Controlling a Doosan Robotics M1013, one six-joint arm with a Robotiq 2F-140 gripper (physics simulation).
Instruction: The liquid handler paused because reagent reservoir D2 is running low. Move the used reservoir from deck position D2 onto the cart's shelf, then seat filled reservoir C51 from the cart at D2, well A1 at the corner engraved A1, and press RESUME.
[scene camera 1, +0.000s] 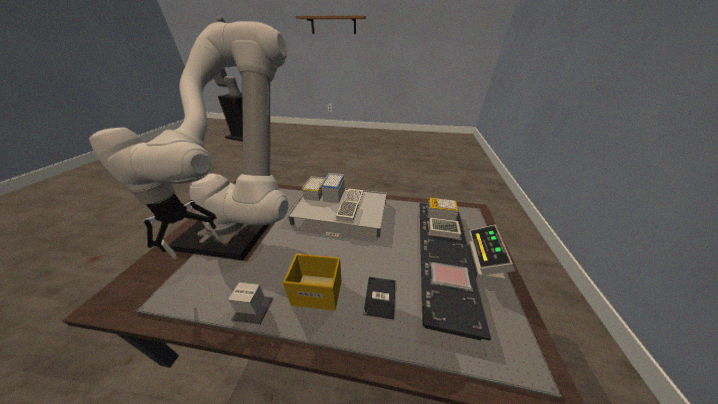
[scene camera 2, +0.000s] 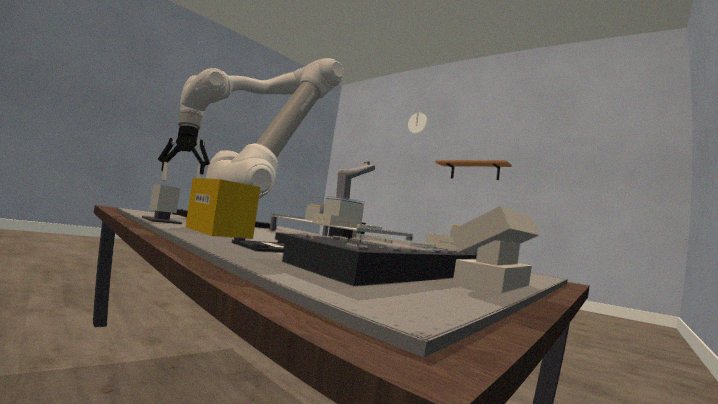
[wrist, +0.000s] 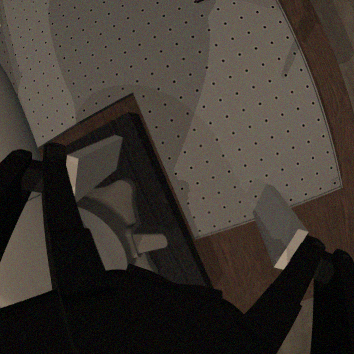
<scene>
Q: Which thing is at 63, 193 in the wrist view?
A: My gripper.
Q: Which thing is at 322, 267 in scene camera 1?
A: A yellow waste bin.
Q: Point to a black RG pad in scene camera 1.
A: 380, 298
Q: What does my gripper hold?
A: Nothing.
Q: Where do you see a yellow waste bin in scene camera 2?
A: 221, 208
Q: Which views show my gripper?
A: Scene camera 1, scene camera 2 and the wrist view: all of them.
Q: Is my gripper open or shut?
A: Open.
</scene>
